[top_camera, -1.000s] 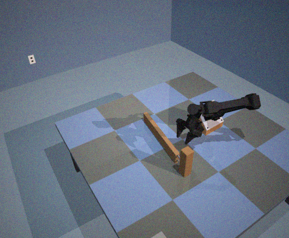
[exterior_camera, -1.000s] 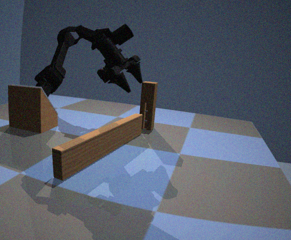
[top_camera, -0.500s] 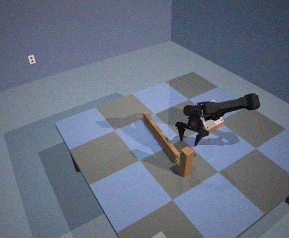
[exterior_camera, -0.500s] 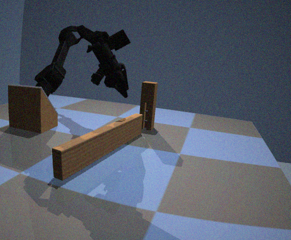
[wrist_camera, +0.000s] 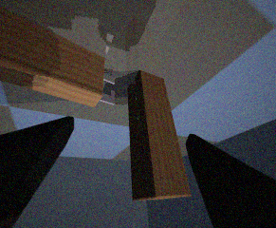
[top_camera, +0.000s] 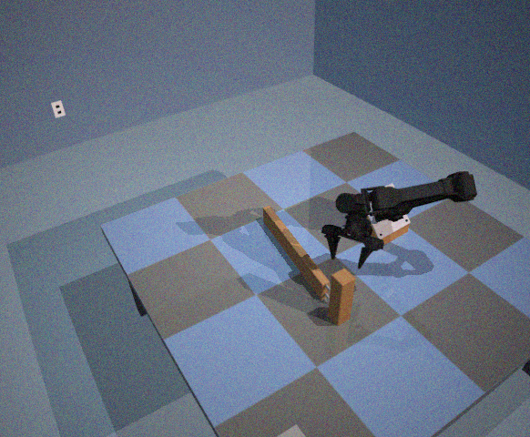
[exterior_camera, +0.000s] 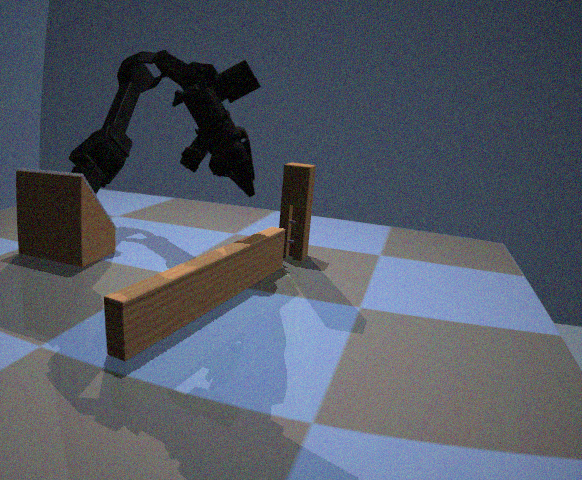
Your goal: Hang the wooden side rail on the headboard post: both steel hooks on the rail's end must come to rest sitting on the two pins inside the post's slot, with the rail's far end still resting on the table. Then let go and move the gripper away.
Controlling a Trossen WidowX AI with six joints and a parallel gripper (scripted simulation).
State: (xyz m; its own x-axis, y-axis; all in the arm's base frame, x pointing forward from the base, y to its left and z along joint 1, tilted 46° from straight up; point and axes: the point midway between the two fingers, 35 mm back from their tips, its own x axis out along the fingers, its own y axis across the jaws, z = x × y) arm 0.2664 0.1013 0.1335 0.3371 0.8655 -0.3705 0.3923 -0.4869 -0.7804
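The headboard post lies 7 cm to the left of my gripper tip, 6 cm ahead of it and 5 cm below it.
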